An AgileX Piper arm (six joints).
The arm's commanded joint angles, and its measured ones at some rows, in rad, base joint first. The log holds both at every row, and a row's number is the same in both.
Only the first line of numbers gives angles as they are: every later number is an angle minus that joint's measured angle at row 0.
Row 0, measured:
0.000 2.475 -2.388 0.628 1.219 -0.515
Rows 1 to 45, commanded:
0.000 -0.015 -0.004 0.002 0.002 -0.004
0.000 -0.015 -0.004 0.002 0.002 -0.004
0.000 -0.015 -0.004 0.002 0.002 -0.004
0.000 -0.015 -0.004 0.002 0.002 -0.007
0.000 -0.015 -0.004 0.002 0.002 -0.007
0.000 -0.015 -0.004 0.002 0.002 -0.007
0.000 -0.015 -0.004 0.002 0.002 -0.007
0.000 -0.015 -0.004 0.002 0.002 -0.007
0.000 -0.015 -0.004 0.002 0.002 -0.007
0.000 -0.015 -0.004 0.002 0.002 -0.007
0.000 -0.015 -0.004 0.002 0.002 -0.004
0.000 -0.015 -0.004 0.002 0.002 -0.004
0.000 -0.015 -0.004 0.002 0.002 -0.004
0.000 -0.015 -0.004 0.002 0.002 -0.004
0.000 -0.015 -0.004 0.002 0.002 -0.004
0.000 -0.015 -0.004 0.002 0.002 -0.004
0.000 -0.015 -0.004 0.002 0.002 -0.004
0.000 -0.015 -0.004 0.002 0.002 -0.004
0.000 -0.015 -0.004 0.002 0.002 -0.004
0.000 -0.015 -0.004 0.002 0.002 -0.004
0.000 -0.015 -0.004 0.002 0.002 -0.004
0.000 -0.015 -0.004 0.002 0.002 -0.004
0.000 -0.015 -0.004 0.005 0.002 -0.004
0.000 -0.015 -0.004 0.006 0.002 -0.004
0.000 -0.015 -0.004 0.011 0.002 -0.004
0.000 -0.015 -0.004 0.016 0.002 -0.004
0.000 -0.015 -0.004 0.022 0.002 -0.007
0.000 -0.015 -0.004 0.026 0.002 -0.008
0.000 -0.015 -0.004 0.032 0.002 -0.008
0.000 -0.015 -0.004 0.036 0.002 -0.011
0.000 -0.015 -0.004 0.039 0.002 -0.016
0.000 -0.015 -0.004 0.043 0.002 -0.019
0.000 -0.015 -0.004 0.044 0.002 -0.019
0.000 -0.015 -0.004 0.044 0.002 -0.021
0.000 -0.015 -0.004 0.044 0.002 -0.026
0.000 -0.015 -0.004 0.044 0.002 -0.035
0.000 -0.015 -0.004 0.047 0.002 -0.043
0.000 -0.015 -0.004 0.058 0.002 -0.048
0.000 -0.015 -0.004 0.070 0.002 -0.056
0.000 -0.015 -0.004 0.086 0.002 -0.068
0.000 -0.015 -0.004 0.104 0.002 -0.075
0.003 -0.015 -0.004 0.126 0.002 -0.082
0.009 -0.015 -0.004 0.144 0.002 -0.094
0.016 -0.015 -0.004 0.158 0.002 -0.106
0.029 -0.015 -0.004 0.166 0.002 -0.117
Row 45, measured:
0.001 0.000 0.000 0.109 0.000 -0.069
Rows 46 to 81, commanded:
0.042 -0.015 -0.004 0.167 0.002 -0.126
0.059 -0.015 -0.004 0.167 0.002 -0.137
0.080 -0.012 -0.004 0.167 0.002 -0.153
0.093 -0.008 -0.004 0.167 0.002 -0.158
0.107 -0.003 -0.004 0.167 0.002 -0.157
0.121 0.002 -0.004 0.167 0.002 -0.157
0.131 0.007 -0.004 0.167 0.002 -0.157
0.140 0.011 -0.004 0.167 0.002 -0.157
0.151 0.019 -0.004 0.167 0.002 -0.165
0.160 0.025 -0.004 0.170 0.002 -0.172
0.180 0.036 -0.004 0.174 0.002 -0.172
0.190 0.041 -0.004 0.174 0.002 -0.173
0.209 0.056 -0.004 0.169 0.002 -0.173
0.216 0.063 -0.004 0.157 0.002 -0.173
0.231 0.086 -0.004 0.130 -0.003 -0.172
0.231 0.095 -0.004 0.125 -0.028 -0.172
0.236 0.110 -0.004 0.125 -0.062 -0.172
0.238 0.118 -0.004 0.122 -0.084 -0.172
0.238 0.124 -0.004 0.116 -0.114 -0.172
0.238 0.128 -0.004 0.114 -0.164 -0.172
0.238 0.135 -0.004 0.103 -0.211 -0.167
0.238 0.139 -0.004 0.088 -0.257 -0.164
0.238 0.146 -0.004 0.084 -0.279 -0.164
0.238 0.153 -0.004 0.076 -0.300 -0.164
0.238 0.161 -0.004 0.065 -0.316 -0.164
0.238 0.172 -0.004 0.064 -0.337 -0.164
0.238 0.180 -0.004 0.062 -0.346 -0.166
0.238 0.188 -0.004 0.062 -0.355 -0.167
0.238 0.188 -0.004 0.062 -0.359 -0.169
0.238 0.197 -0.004 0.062 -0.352 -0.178
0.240 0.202 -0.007 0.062 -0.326 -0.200
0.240 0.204 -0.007 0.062 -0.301 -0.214
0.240 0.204 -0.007 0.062 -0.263 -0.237
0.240 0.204 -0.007 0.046 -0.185 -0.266
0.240 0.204 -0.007 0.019 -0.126 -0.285
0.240 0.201 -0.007 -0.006 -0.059 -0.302
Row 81, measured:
0.240 0.207 -0.002 0.055 -0.274 -0.221
